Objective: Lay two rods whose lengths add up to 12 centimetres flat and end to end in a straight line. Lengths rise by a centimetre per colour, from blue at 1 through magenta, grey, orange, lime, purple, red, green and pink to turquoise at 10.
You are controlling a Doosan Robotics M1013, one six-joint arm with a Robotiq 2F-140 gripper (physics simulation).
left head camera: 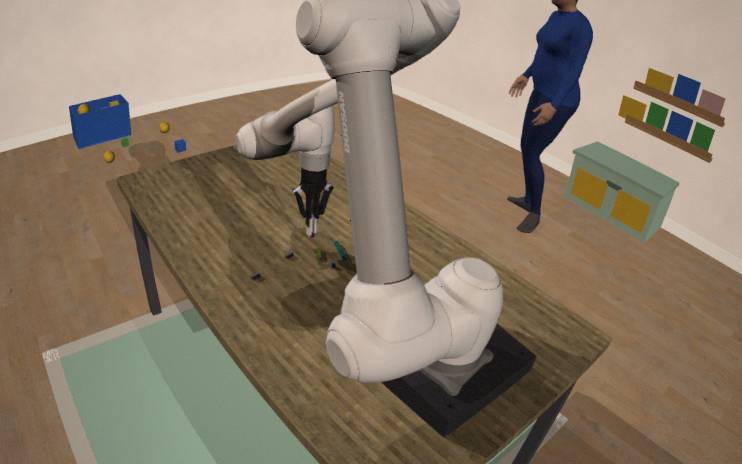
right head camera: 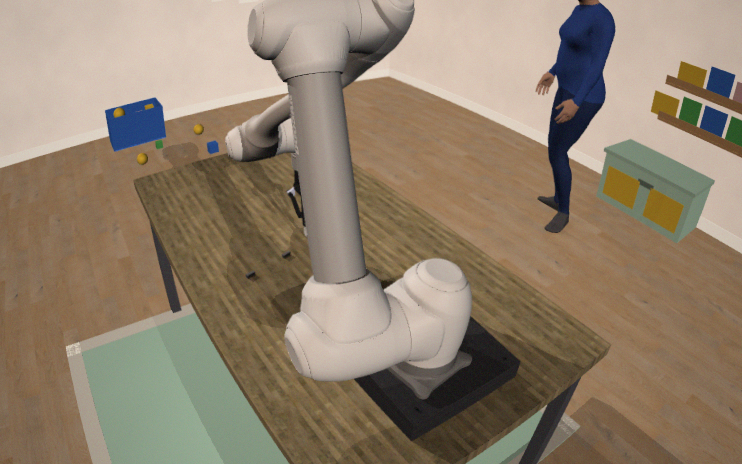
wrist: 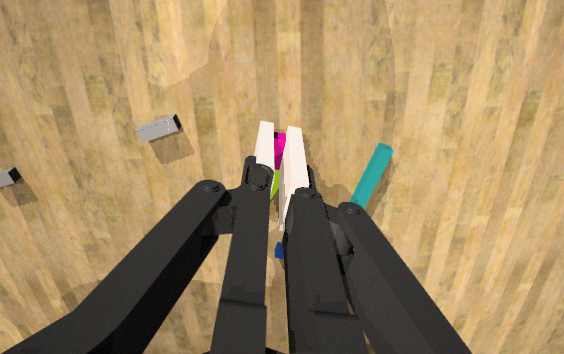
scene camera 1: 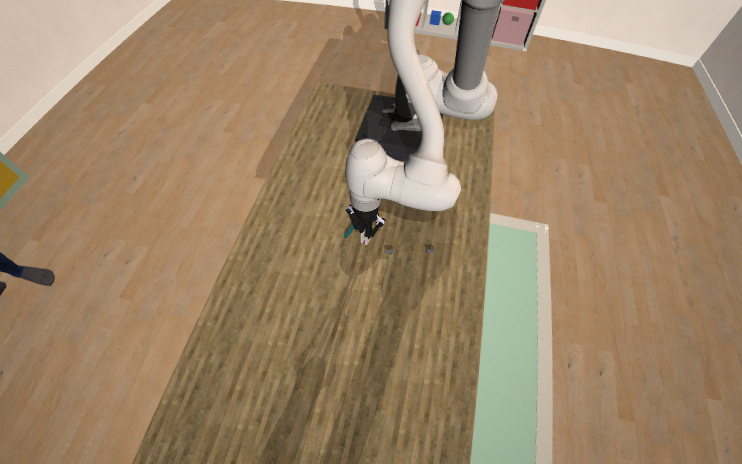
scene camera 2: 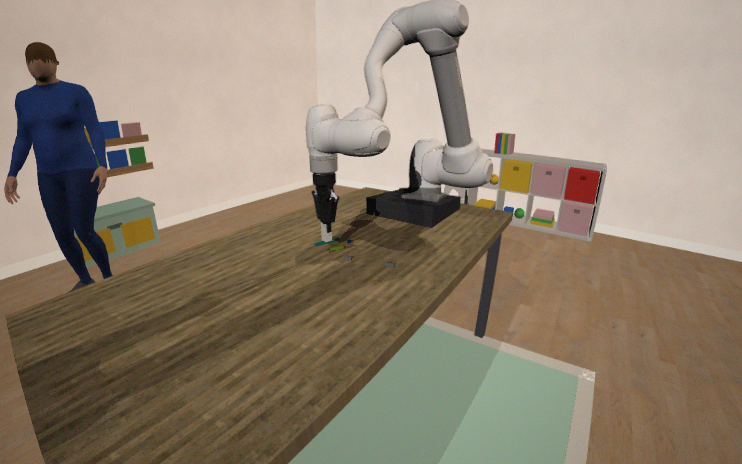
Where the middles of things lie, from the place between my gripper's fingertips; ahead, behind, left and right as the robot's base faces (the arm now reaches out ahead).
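With the turquoise rod (wrist: 383,153) as the measure, my hand is 40 mm above it, 50 mm to the left of it and 80 mm past it.
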